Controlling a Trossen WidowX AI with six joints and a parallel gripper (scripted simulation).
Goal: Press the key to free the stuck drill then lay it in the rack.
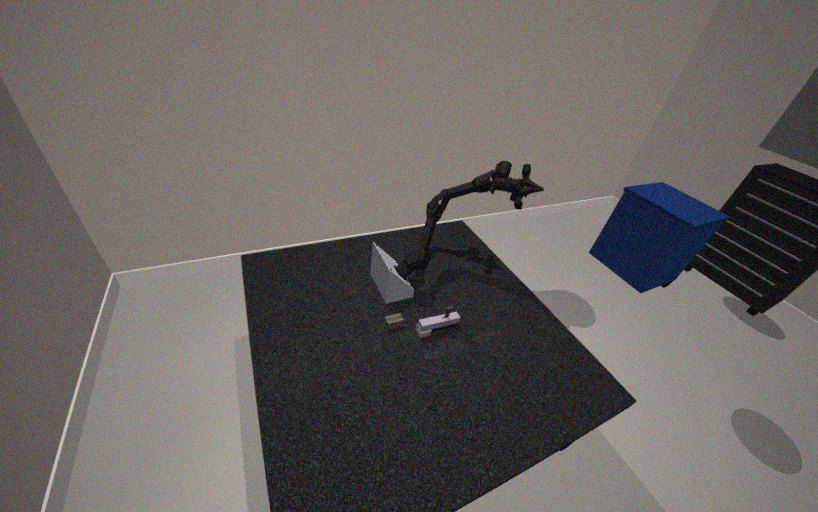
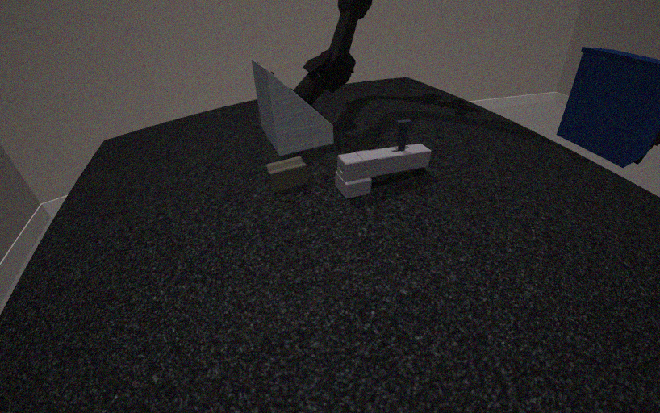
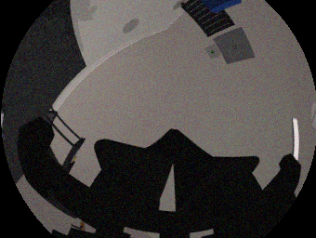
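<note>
My gripper tip is 16 cm short of the key, 44 cm to the left of it and 45 cm above it. Also, from my gripper tip: drill (16 cm ahead, 50 cm to the right, 49 cm below); then light grey housing block (16 cm ahead, 48 cm to the right, 50 cm below).
</note>
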